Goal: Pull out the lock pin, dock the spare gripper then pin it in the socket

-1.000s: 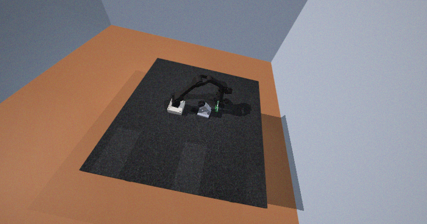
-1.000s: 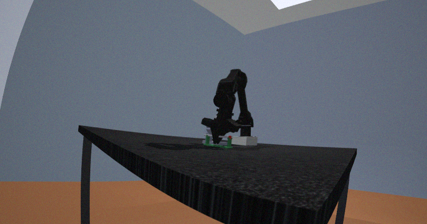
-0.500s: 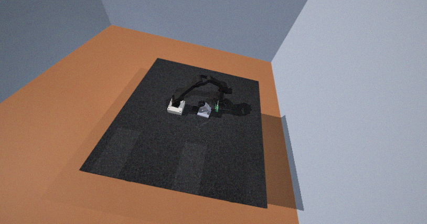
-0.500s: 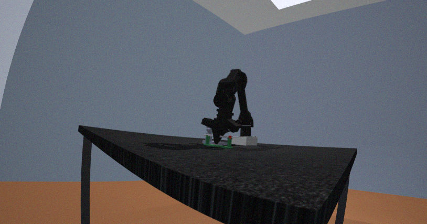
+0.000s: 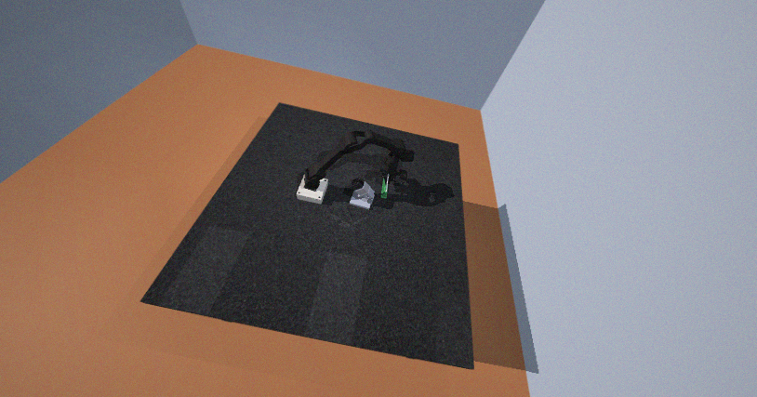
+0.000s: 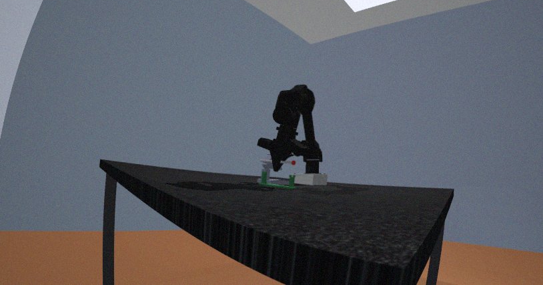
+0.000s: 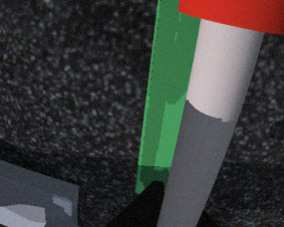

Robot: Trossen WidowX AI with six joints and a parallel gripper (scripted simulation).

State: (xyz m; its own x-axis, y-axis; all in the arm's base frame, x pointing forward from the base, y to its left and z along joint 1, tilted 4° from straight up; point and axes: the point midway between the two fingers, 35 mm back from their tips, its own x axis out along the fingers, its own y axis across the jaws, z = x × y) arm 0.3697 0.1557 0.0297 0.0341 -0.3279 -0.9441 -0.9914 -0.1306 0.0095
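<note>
My gripper tip is 30 mm above the green cradle and 10 mm to the right of it. The rest, counted from my gripper tip: spare gripper (120 mm to the right, 110 mm behind, 60 mm above); grey mount (120 mm to the right, 80 mm behind).
</note>
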